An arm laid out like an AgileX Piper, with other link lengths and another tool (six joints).
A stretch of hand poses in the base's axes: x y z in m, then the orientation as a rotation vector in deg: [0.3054, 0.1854, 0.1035, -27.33, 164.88, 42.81]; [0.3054, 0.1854, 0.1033, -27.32, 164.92, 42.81]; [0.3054, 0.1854, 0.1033, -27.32, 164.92, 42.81]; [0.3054, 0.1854, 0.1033, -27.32, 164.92, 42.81]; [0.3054, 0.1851, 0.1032, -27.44, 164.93, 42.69]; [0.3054, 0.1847, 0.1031, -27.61, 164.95, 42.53]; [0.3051, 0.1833, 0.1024, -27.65, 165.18, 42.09]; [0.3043, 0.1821, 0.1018, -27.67, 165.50, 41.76]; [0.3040, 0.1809, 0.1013, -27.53, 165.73, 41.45]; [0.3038, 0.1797, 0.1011, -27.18, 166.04, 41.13]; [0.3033, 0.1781, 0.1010, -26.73, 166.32, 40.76]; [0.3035, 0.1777, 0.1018, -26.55, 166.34, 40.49]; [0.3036, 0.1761, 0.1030, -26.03, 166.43, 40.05]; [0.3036, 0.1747, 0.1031, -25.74, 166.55, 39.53]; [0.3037, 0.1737, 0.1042, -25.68, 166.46, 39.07]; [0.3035, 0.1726, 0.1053, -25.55, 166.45, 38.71]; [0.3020, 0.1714, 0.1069, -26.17, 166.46, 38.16]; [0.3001, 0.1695, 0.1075, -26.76, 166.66, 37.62]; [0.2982, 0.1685, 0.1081, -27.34, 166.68, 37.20]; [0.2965, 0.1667, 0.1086, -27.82, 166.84, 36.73]
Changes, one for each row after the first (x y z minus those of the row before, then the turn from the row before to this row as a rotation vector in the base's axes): [0.0000, 0.0000, -0.0002, -0.01, 0.04, 0.00]; [0.0000, 0.0000, 0.0000, 0.00, 0.00, 0.00]; [0.0000, 0.0000, 0.0000, 0.00, 0.00, 0.00]; [0.0000, -0.0003, -0.0001, -0.08, -0.03, 0.07]; [0.0000, -0.0004, -0.0001, -0.11, -0.04, 0.10]; [-0.0003, -0.0014, -0.0007, -0.34, 0.07, 0.01]; [-0.0008, -0.0012, -0.0006, -0.30, 0.19, 0.02]; [-0.0003, -0.0012, -0.0005, -0.25, 0.11, -0.10]; [-0.0002, -0.0012, -0.0002, -0.26, 0.19, -0.23]; [-0.0005, -0.0016, -0.0001, -0.28, 0.15, -0.30]; [0.0002, -0.0004, 0.0008, -0.16, -0.07, -0.14]; [0.0001, -0.0016, 0.0012, -0.26, -0.05, -0.38]; [0.0000, -0.0014, 0.0001, -0.33, -0.05, -0.23]; [0.0001, -0.0010, 0.0011, -0.25, -0.22, -0.09]; [-0.0002, -0.0011, 0.0011, -0.21, -0.12, -0.12]; [-0.0015, -0.0012, 0.0016, -0.37, -0.16, 0.37]; [-0.0019, -0.0019, 0.0006, -0.42, 0.02, 0.37]; [-0.0019, -0.0010, 0.0006, -0.30, -0.11, 0.35]; [-0.0017, -0.0018, 0.0005, -0.36, 0.01, 0.30]
